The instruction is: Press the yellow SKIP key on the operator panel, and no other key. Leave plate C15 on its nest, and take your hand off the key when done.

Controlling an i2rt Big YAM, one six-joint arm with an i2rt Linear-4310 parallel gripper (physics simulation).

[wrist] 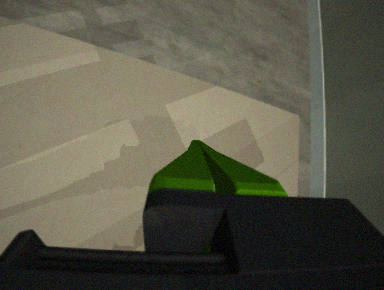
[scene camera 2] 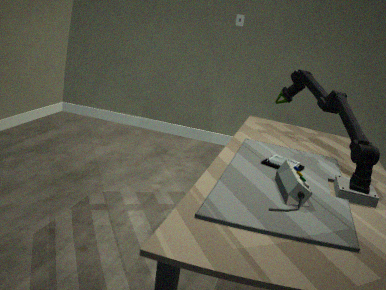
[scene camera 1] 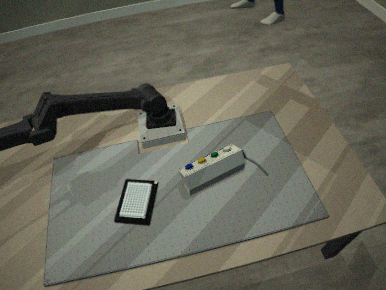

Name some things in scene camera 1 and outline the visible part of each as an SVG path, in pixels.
A white well plate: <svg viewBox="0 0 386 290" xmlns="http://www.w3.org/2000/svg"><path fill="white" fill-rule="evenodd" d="M128 182L120 210L120 217L145 219L152 184Z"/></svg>
